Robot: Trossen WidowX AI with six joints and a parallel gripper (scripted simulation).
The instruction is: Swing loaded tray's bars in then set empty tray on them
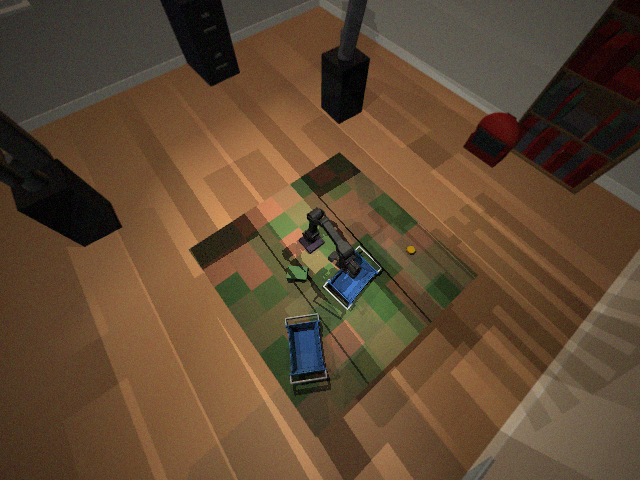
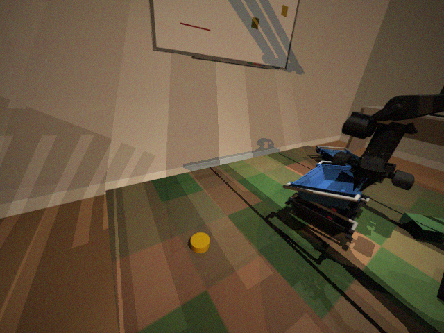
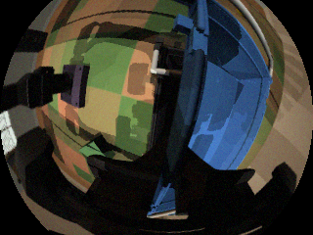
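My gripper tip is now 7 cm short of the blue tray, 2 cm to the right of it and 1 cm below it. The rest, counted from my gripper tip: yellow disc (12 cm ahead, 47 cm to the left, 11 cm below); green block (17 cm behind, 21 cm to the right, 10 cm below).
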